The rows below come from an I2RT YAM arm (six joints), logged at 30 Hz.
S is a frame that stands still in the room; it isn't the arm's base.
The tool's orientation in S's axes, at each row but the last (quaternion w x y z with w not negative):
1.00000, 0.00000, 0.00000, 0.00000
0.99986, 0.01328, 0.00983, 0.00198
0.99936, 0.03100, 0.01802, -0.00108
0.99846, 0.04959, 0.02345, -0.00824
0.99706, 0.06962, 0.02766, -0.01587
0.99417, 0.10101, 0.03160, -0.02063
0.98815, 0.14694, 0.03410, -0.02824
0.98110, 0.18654, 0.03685, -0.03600
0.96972, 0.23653, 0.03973, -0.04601
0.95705, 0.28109, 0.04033, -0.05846
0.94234, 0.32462, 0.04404, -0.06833
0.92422, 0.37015, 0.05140, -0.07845
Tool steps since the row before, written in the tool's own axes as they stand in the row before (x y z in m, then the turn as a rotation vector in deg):
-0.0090, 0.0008, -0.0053, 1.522, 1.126, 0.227
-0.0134, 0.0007, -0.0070, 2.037, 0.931, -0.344
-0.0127, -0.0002, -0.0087, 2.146, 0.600, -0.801
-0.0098, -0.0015, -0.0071, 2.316, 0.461, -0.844
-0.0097, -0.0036, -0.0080, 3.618, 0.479, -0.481
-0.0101, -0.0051, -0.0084, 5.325, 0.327, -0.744
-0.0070, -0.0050, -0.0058, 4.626, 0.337, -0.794
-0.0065, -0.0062, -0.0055, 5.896, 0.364, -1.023
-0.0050, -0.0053, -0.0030, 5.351, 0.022, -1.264
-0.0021, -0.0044, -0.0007, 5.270, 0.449, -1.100
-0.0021, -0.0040, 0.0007, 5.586, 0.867, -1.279
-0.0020, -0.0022, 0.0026, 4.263, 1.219, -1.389
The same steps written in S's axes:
-0.0090, 0.0008, -0.0053, 1.522, 1.126, 0.227
-0.0135, 0.0008, -0.0067, 2.026, 0.948, -0.359
-0.0130, 0.0004, -0.0082, 2.118, 0.646, -0.839
-0.0101, -0.0006, -0.0067, 2.283, 0.510, -0.904
-0.0102, -0.0022, -0.0079, 3.602, 0.441, -0.617
-0.0108, -0.0029, -0.0086, 5.282, 0.286, -1.019
-0.0076, -0.0028, -0.0064, 4.583, 0.342, -1.011
-0.0073, -0.0034, -0.0068, 5.835, 0.379, -1.322
-0.0057, -0.0029, -0.0046, 5.244, 0.227, -1.637
-0.0027, -0.0031, -0.0027, 5.228, 0.502, -1.263
-0.0027, -0.0033, -0.0016, 5.599, 0.907, -1.191
-0.0023, -0.0032, 0.0007, 4.360, 1.376, -0.829

